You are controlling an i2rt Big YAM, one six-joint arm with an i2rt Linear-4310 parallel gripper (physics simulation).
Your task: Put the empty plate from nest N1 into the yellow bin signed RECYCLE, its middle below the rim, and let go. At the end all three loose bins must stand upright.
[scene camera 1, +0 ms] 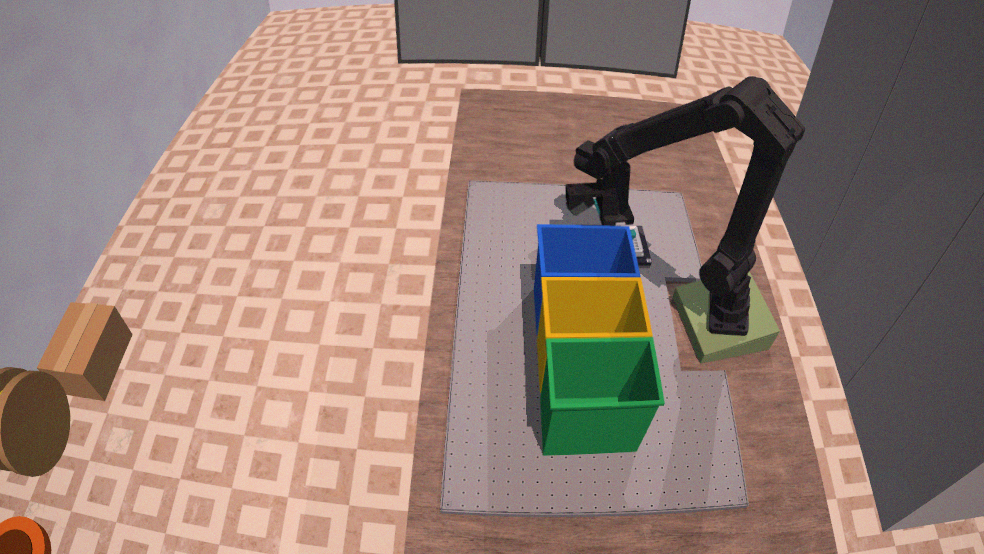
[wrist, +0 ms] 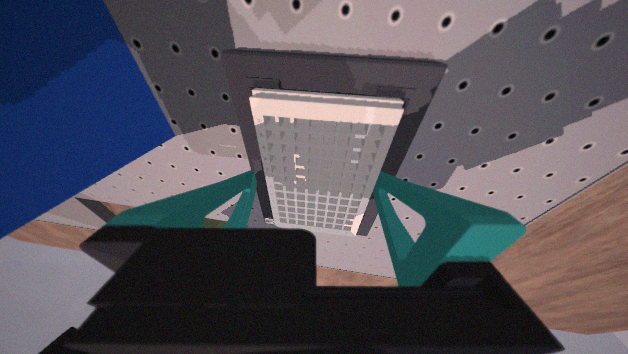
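Where they show: gripper, fingertip midpoint: [wrist: 314,177]; arm's base, link origin: [scene camera 1: 728,311].
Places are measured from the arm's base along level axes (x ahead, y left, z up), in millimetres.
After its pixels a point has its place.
The white, gridded plate [scene camera 1: 639,242] {x 213, y -163, z -11 mm} [wrist: 320,150] {x 304, y -150, z -11 mm} lies in a dark nest [scene camera 1: 646,256] {x 191, y -138, z -26 mm} [wrist: 340,71] {x 346, y -146, z -25 mm} beside the blue bin. No nest label is readable. My gripper [wrist: 314,177] {x 274, y -154, z -19 mm} is open, its teal fingertips apart on either side of the plate's long sides in the wrist view. How high the tips are is hard to tell; in the scene view they are partly hidden behind the blue bin. The yellow bin [scene camera 1: 595,306] {x 290, y 118, z 71 mm} stands upright between the blue bin [scene camera 1: 585,251] {x 328, y -9, z 80 mm} [wrist: 75,135] {x 281, y -24, z 16 mm} and the green bin [scene camera 1: 599,430] {x 242, y 365, z 55 mm}, both upright. The RECYCLE sign does not show.
The three bins stand close together in a row on the grey perforated board [scene camera 1: 482,406] {x 453, y 312, z -37 mm} [wrist: 350,30] {x 363, y -144, z -37 mm}. The arm's base stands on a light green block [scene camera 1: 690,331] {x 77, y 44, z -36 mm} at the right. A brown table top [scene camera 1: 509,134] {x 598, y -542, z -50 mm} surrounds the board. A tall dark cabinet [scene camera 1: 888,206] stands farther right.
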